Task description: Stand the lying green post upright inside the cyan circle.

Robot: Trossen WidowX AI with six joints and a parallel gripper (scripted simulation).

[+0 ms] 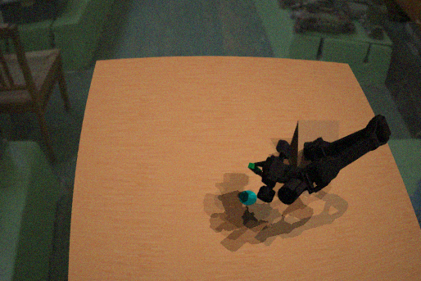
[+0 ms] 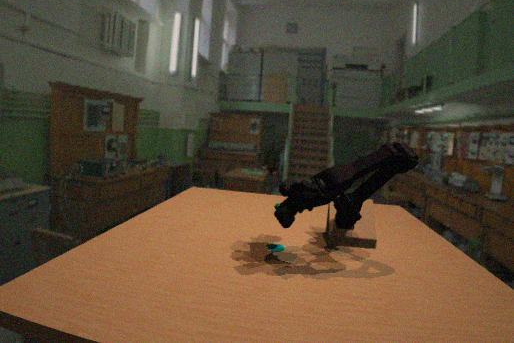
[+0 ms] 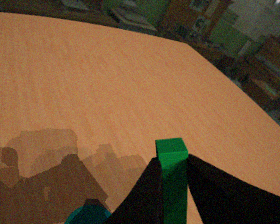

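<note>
The cyan circle is 140 mm below my gripper tip and 30 mm to the left of it. Also, from my gripper tip: green post: 20 mm below, 10 mm behind.
</note>
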